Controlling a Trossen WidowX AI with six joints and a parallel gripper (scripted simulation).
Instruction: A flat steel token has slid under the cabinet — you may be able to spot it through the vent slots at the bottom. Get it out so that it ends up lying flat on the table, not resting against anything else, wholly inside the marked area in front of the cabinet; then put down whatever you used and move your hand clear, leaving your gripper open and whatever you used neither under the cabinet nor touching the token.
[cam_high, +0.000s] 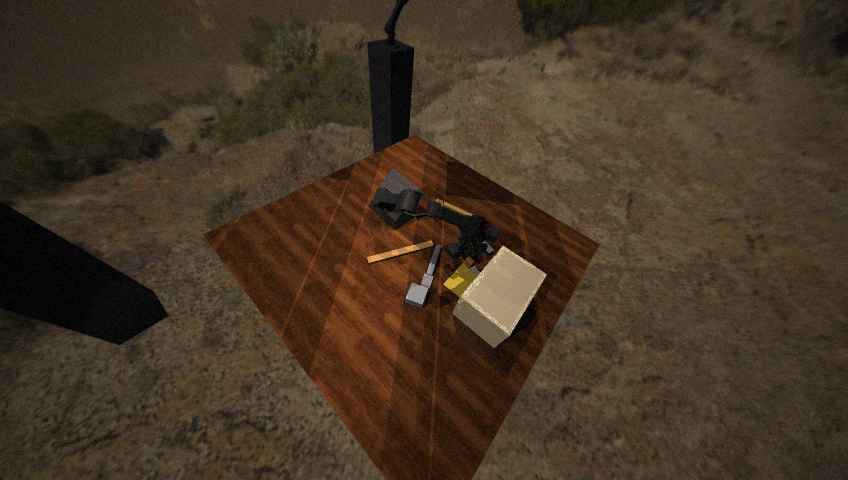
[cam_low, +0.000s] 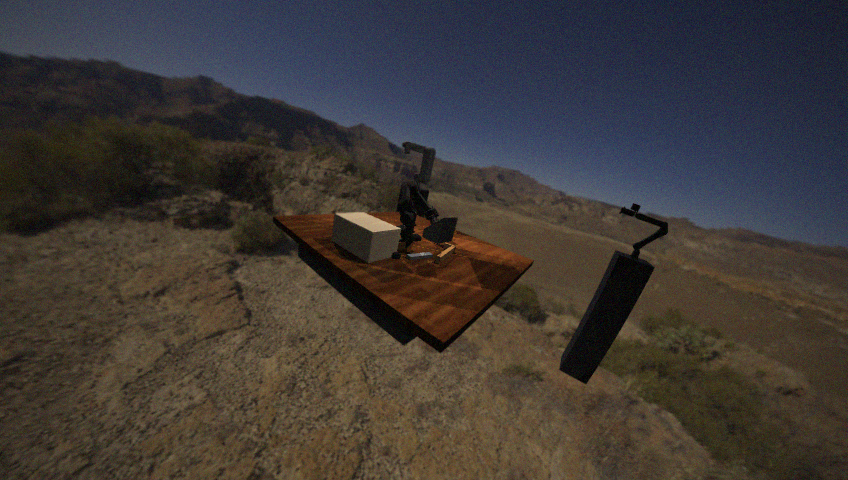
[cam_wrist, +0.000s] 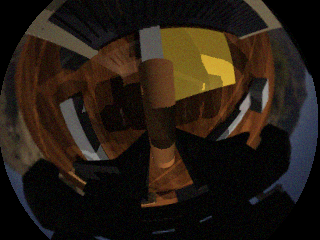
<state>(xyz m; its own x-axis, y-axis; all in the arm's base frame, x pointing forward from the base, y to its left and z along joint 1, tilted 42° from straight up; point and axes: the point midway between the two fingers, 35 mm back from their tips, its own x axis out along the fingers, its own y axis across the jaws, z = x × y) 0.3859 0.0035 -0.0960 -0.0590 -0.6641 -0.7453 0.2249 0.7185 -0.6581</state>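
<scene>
Now: the grey bar 13 cm to the left of my gripper tip and 2 cm ahead of it. Round my gripper tip: steel token (24 cm ahead, 9 cm to the right, 1 cm below); then wooden stick (20 cm behind, 18 cm to the right); then grey scraper (16 cm to the right, 5 cm behind).
</scene>
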